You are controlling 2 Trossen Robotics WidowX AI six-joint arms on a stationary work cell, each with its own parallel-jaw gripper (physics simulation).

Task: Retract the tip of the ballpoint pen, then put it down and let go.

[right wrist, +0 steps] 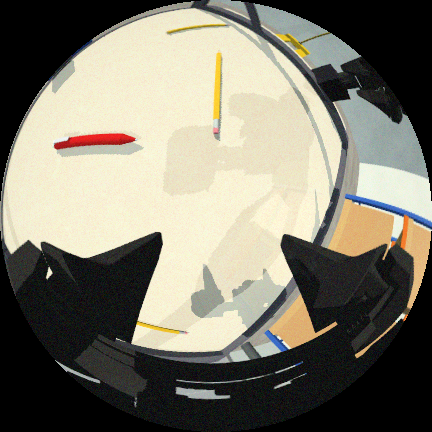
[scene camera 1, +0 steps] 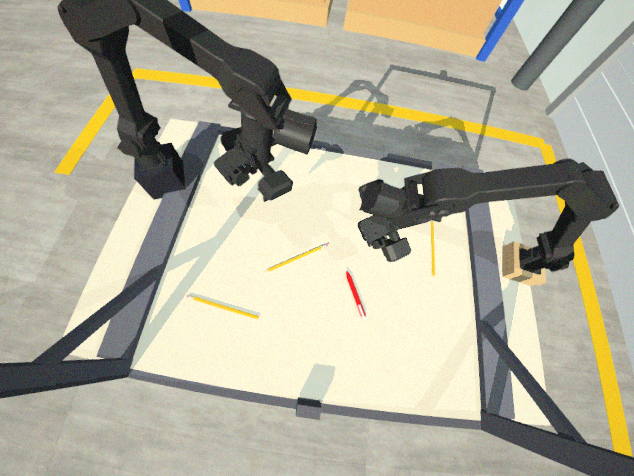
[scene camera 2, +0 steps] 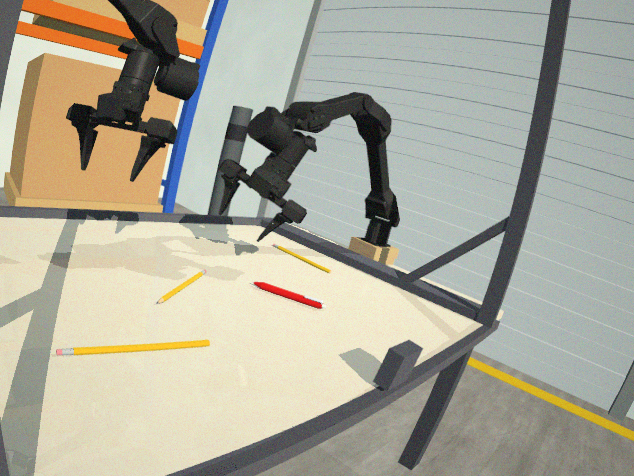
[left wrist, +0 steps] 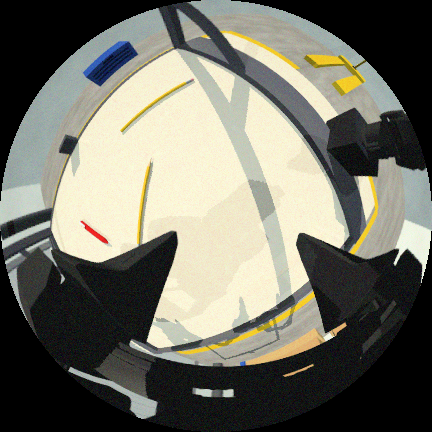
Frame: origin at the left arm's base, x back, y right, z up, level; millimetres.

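Seen in the pictures: left gripper, fingertip midpoint: (scene camera 1: 254,187) (scene camera 2: 106,175) (left wrist: 240,238); right gripper, fingertip midpoint: (right wrist: 224,240) (scene camera 2: 238,227); left arm's base, origin of the base link: (right wrist: 340,80) (scene camera 1: 153,159) (left wrist: 368,140); right arm's base, origin of the base link: (scene camera 1: 529,261) (scene camera 2: 375,242).
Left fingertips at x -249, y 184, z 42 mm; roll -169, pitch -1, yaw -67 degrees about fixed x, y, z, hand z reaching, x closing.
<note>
Offsets run from my left fingertips to a thing's top centre. Level surfaces: height alone.
The red ballpoint pen @[dx -186, dy +282, dz -132 mm] (scene camera 1: 354,292) (scene camera 2: 287,294) (left wrist: 95,232) (right wrist: 95,140) lies flat on the cream table top @[dz -148 mm] (scene camera 1: 245,358) (scene camera 2: 286,379). A thin point shows at its far end in scene camera 2; a white and silver clip part is at the other end. My right gripper (scene camera 1: 381,250) (scene camera 2: 239,227) (right wrist: 224,240) is open and empty, above the table beyond the pen's pointed end. My left gripper (scene camera 1: 253,180) (scene camera 2: 108,174) (left wrist: 240,238) is open and empty, high above the table's far left in scene camera 1, well away from the pen.
Three yellow pencils lie around the pen: one @[dx -63, dy +147, dz -140 mm] (scene camera 1: 297,257) (scene camera 2: 181,286) (right wrist: 217,90) left of it in scene camera 1, one @[dx +146, dy +224, dz -141 mm] (scene camera 1: 223,306) (scene camera 2: 133,347) farther left, one @[dx -459, dy +209, dz -141 mm] (scene camera 1: 433,248) (scene camera 2: 302,258) right. A dark block @[dx +0, dy +491, dz -91 mm] (scene camera 1: 308,408) (scene camera 2: 399,364) stands at the near edge.
</note>
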